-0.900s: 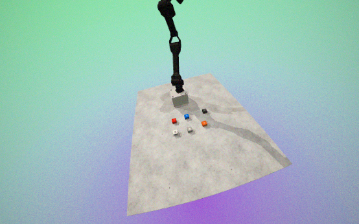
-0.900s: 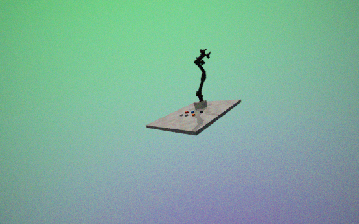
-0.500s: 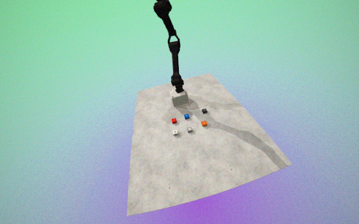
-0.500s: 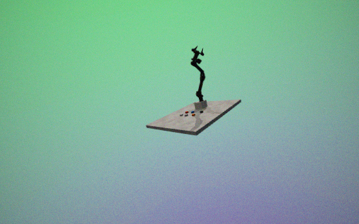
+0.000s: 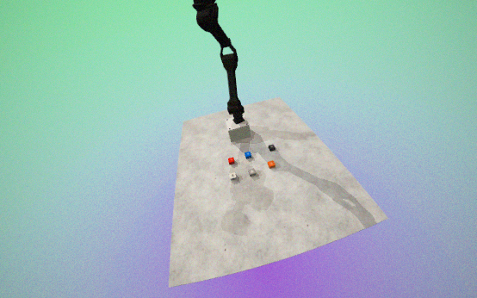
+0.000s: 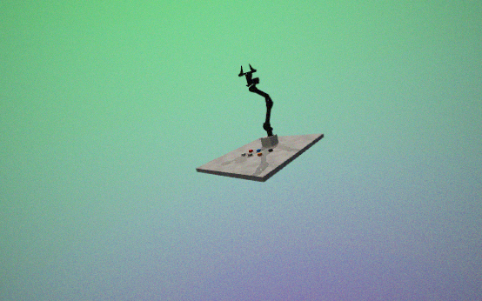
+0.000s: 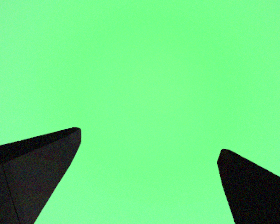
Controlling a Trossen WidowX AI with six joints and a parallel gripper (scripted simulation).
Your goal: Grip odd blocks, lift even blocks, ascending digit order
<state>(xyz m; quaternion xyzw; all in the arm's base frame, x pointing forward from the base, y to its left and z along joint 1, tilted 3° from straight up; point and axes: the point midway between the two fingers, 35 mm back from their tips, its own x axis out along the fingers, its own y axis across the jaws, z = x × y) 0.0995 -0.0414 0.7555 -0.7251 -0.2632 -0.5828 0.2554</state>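
Right now my gripper tip is 14 cm short of the red block, 10 cm to the left of it and 88 cm above it. Also, from my gripper tip: black block (17 cm ahead, 15 cm to the left, 88 cm below); grey block (27 cm ahead, 3 cm to the right, 88 cm below); blue block (15 cm ahead, 1 cm to the left, 88 cm below).
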